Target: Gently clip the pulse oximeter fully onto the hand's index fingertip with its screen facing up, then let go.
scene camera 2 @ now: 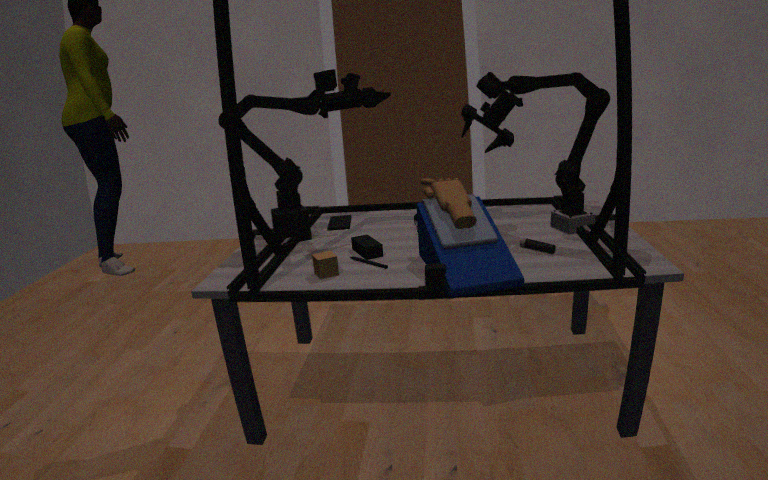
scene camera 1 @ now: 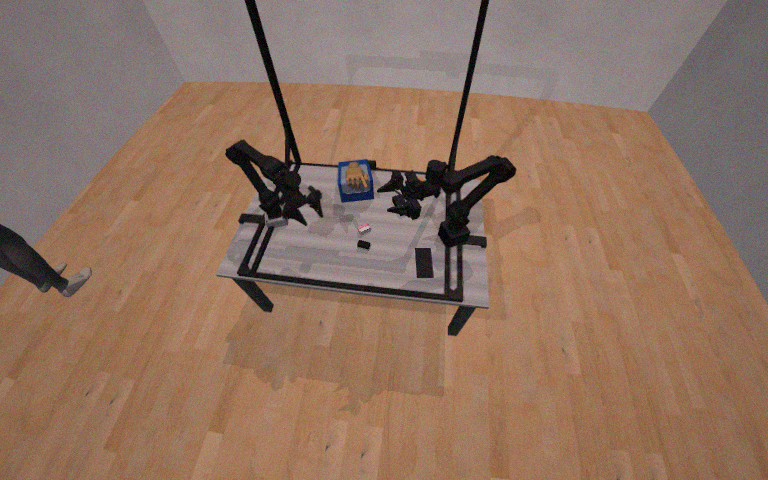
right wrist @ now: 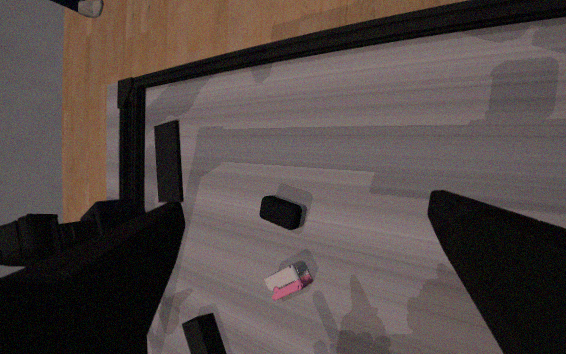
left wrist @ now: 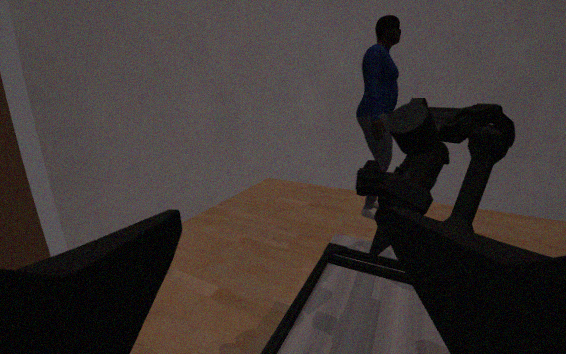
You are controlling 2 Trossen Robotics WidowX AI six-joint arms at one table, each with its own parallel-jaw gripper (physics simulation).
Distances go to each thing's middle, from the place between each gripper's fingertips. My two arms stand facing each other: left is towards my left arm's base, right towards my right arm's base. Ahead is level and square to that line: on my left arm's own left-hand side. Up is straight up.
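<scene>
From the pulse oximeter (right wrist: 294, 277), my right gripper is 15 cm past it, 16 cm to the right of it and 23 cm above it. There's also the blue hand support (scene camera 2: 475, 269), and counted from my right hand that one is 47 cm behind, 5 cm to the left of it and 20 cm below.
As for the pulse oximeter and my left hand, the hand is 16 cm past it, 12 cm to the left of it and 40 cm above it. The blue hand support, counted from my left hand, is 48 cm behind, 22 cm to the right of it and 38 cm below.
</scene>
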